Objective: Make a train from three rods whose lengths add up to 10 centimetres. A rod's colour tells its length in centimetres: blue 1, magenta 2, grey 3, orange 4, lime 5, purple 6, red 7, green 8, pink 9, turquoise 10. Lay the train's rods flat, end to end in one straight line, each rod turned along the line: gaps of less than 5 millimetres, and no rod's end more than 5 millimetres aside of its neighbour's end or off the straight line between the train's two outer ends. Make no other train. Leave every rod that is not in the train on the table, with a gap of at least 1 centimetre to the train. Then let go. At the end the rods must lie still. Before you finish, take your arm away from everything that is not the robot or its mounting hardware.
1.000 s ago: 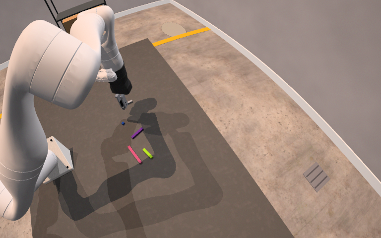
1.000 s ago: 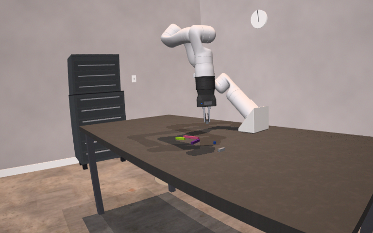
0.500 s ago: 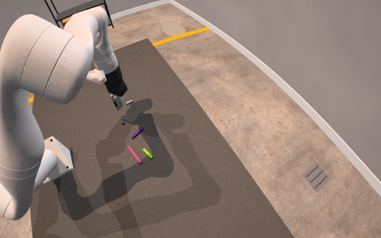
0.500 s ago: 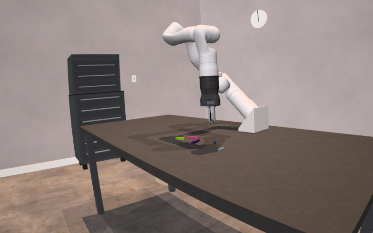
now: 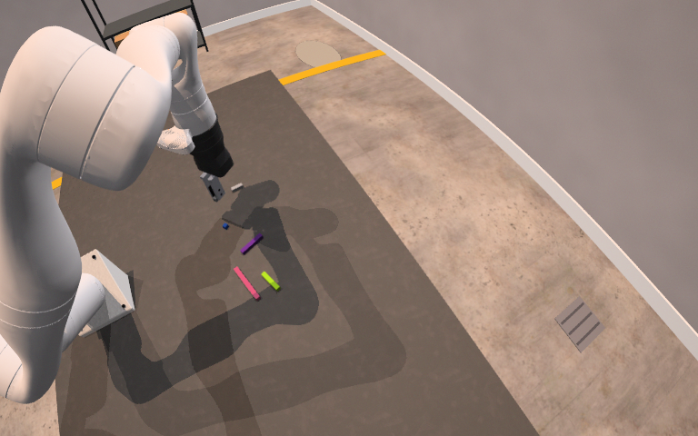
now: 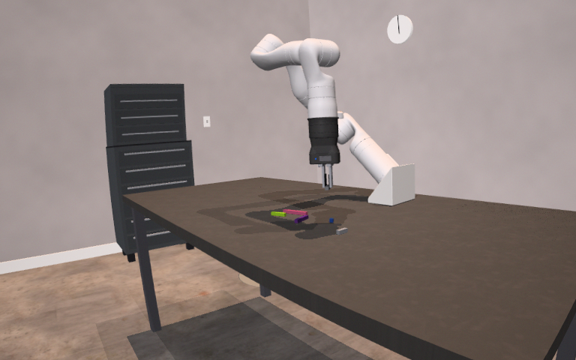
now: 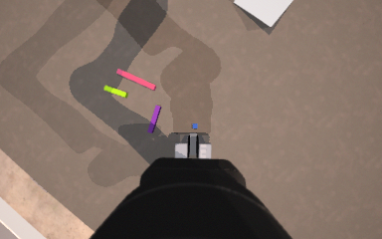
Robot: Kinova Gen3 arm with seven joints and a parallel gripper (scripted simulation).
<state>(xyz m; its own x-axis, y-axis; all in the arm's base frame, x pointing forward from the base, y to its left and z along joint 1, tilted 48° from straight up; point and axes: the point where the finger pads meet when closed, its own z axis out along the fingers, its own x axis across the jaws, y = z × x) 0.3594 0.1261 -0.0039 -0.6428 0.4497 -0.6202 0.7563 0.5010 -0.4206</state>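
Now: hand 20 mm past the blue rod, 10 mm to the left of it and 110 mm above it. The rest, counted from my hand: lime rod: 40 mm ahead, 190 mm to the right, 110 mm below; purple rod: 30 mm ahead, 90 mm to the right, 110 mm below; pink rod: 10 mm behind, 170 mm to the right, 110 mm below.
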